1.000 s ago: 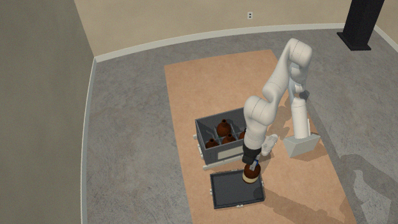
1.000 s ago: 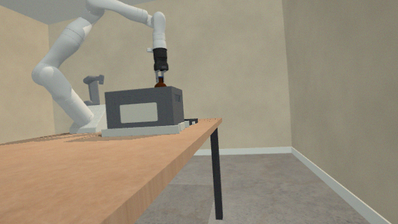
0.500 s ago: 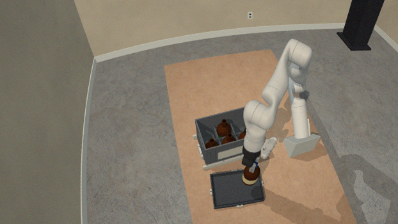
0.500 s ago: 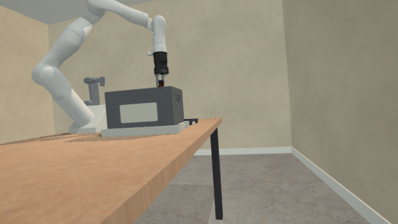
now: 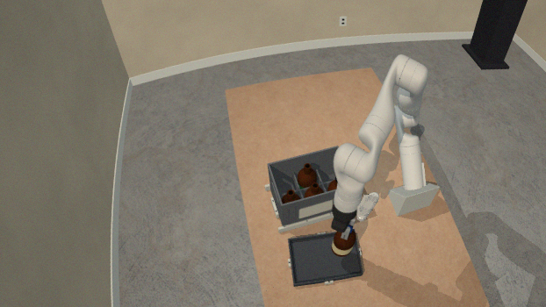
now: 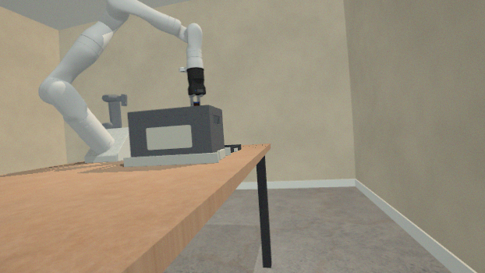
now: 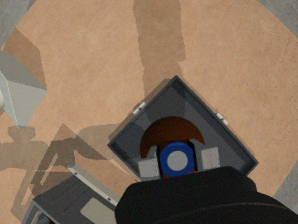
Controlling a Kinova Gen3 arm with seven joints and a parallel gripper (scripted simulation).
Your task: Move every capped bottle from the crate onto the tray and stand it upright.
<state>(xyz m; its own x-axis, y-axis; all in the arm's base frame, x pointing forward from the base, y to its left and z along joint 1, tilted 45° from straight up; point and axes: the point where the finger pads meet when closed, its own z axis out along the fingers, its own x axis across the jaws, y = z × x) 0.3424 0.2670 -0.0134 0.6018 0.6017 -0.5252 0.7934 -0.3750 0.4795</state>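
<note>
Right now my hand is 50 mm short of the dark tray and 210 mm above it. Also, from my hand: crate: 60 mm ahead, 270 mm to the right, 140 mm below.
</note>
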